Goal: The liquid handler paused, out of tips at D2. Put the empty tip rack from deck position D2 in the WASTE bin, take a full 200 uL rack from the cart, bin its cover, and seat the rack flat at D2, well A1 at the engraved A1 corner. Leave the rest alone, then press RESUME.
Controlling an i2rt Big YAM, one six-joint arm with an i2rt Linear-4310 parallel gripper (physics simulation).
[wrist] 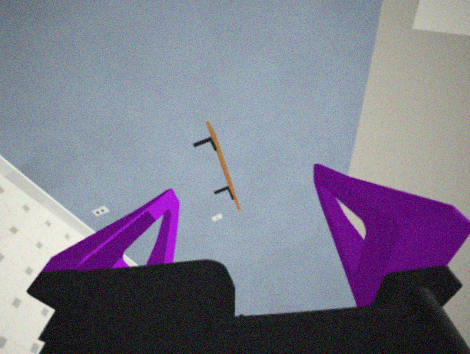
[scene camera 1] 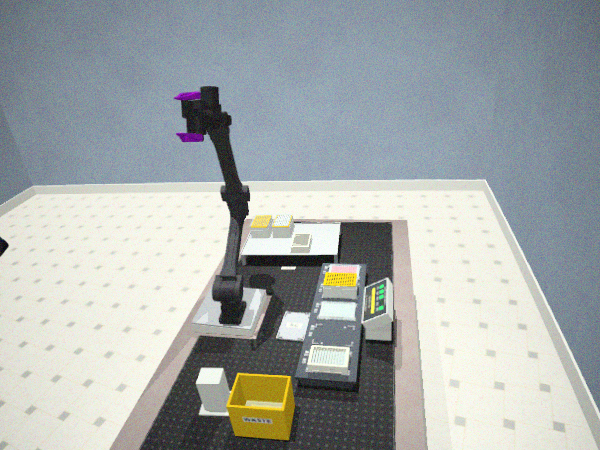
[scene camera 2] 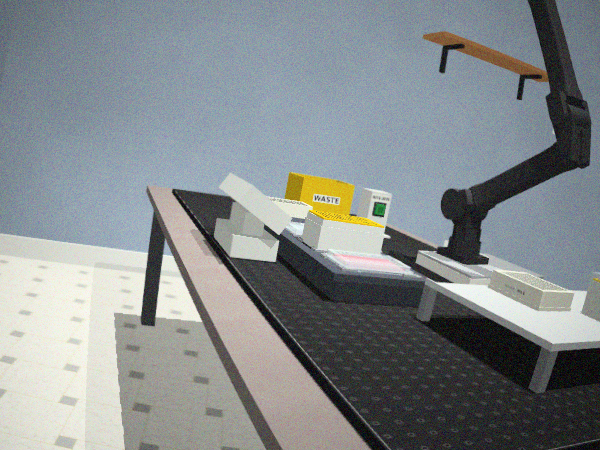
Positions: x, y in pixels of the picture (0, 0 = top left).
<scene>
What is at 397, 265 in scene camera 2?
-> A pink plate.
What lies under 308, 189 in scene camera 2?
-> A yellow WASTE bin.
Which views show my gripper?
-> The wrist view and scene camera 1 only.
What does my gripper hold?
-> Nothing.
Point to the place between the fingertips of my gripper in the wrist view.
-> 241, 184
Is my gripper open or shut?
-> Open.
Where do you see a white box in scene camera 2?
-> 369, 198
</scene>
